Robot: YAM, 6 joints.
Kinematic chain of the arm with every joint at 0, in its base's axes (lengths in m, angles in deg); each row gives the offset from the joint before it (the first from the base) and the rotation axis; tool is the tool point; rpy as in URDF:
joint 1: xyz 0 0 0.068 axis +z
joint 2: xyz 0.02 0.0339 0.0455 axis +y
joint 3: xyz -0.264 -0.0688 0 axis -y
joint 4: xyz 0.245 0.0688 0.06 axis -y
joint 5: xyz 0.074 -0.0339 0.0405 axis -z
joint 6: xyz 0.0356 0 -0.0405 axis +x
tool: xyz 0 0 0 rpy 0 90 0
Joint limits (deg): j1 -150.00..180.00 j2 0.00..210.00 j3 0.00..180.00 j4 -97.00..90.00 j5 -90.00..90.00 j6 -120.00..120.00
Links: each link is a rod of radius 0.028 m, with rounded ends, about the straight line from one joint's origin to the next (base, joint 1, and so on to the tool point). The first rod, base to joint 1, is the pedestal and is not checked.
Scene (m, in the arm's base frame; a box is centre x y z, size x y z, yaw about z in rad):
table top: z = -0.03
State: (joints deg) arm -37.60 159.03 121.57 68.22 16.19 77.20
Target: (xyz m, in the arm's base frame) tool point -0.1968 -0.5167 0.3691
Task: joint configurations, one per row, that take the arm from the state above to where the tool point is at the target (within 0.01 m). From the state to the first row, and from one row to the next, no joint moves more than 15 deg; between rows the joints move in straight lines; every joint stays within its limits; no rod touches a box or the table.
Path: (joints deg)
1: -52.01 156.27 124.40 67.13 16.75 77.20
2: -66.42 153.51 127.23 66.04 17.30 77.20
3: -80.83 150.75 130.07 64.95 17.86 77.20
4: -95.24 147.99 132.90 63.86 18.41 77.20
5: -109.65 145.23 135.73 62.77 18.97 77.20

